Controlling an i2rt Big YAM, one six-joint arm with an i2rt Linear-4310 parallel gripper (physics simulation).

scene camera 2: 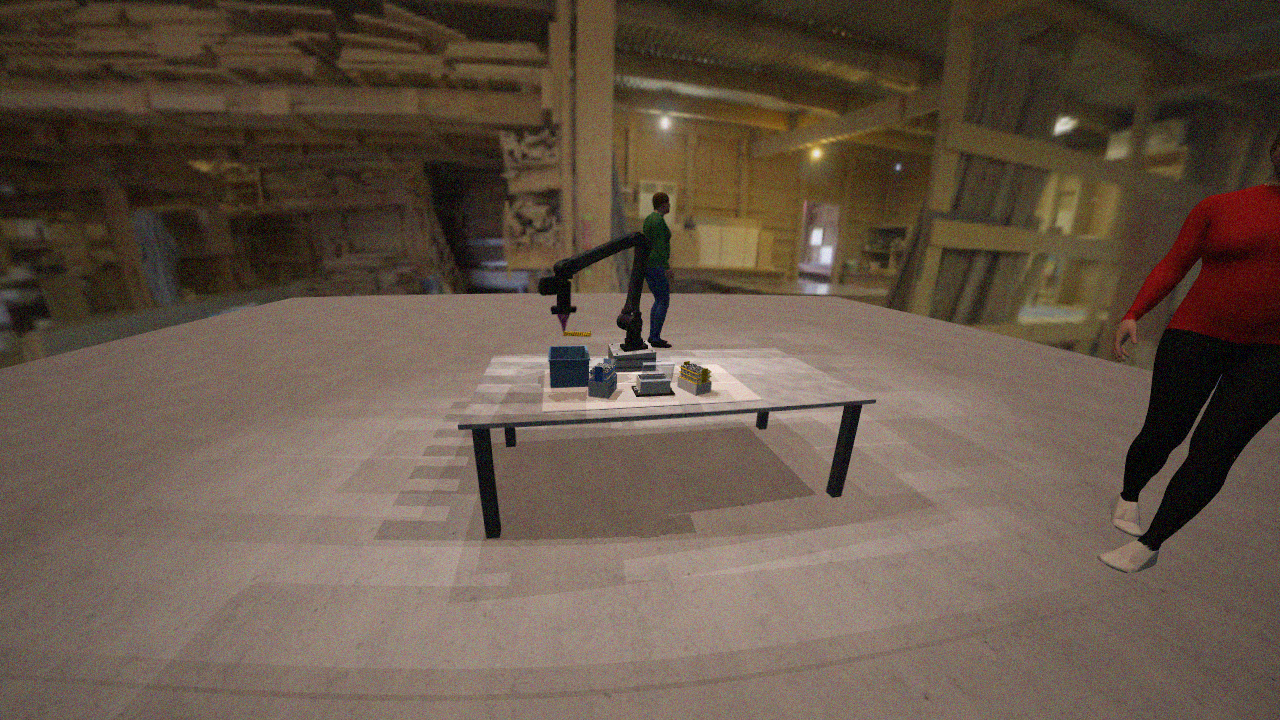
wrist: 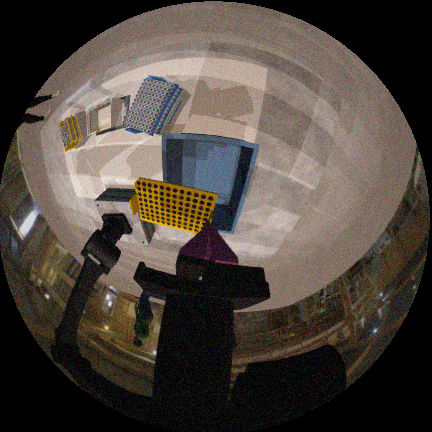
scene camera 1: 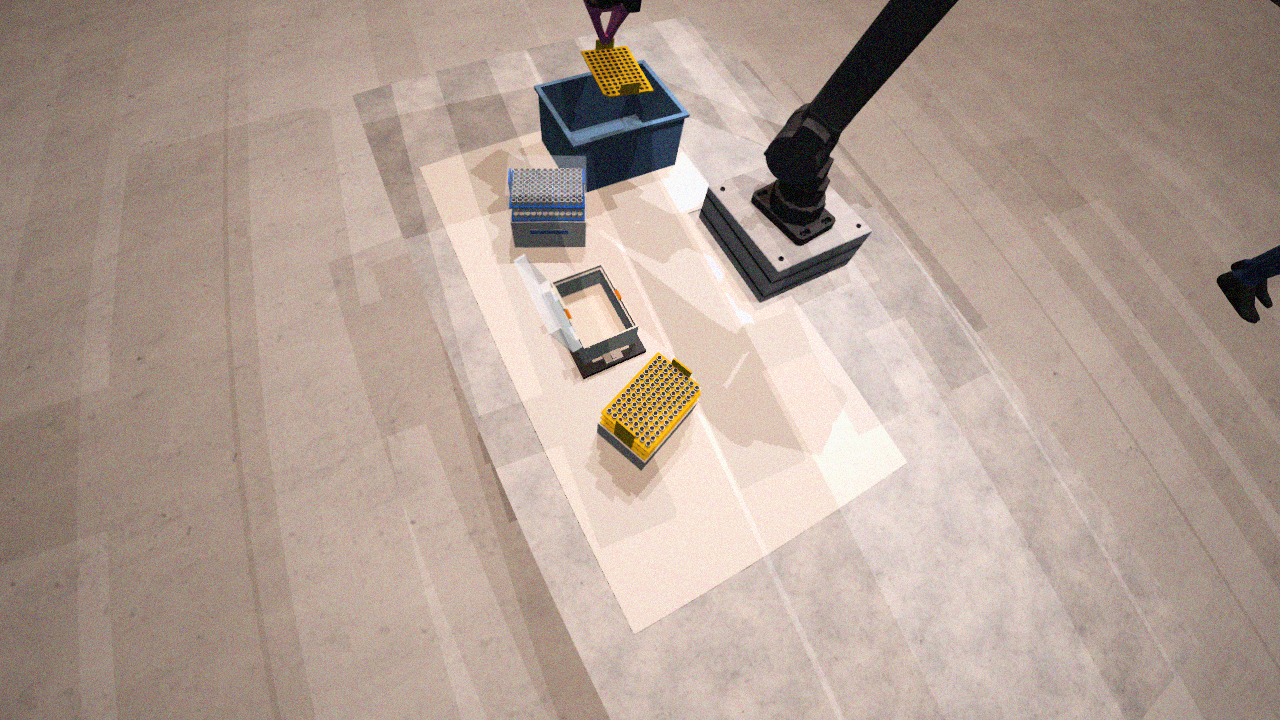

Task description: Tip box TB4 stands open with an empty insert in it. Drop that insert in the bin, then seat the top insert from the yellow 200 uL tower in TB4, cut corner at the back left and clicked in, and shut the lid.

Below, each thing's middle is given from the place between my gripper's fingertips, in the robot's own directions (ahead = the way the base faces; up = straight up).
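Labels:
My hand is 20 mm to the right of the blue bin point(scene camera 1: 623, 137), 10 mm past it, and 160 mm above it.

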